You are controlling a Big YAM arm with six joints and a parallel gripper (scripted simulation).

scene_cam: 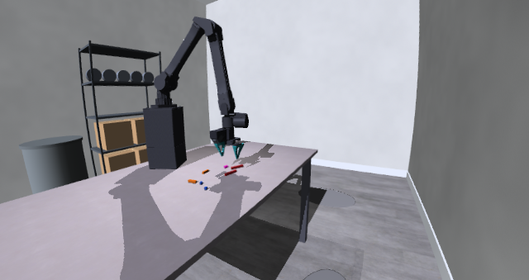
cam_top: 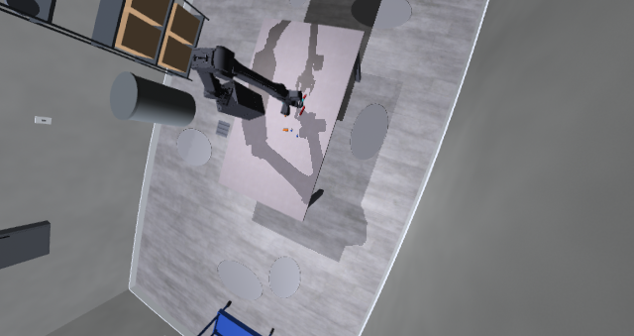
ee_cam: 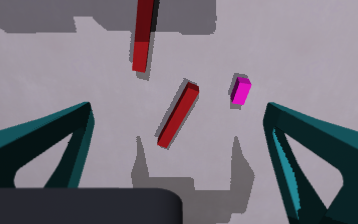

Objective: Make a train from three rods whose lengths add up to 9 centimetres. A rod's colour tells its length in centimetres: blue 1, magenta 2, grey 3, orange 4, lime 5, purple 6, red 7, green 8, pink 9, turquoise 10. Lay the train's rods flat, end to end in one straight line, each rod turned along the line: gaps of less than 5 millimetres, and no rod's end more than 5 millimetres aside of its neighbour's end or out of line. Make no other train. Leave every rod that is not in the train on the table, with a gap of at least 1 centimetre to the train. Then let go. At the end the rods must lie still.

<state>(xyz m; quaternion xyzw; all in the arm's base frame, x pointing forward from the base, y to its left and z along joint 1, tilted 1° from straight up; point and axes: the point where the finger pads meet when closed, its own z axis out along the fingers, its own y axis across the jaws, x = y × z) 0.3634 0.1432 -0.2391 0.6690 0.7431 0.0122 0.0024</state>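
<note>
Right now my hand is 8 cm above the magenta rod, 5 cm past it and 2 cm to the right of it.
</note>
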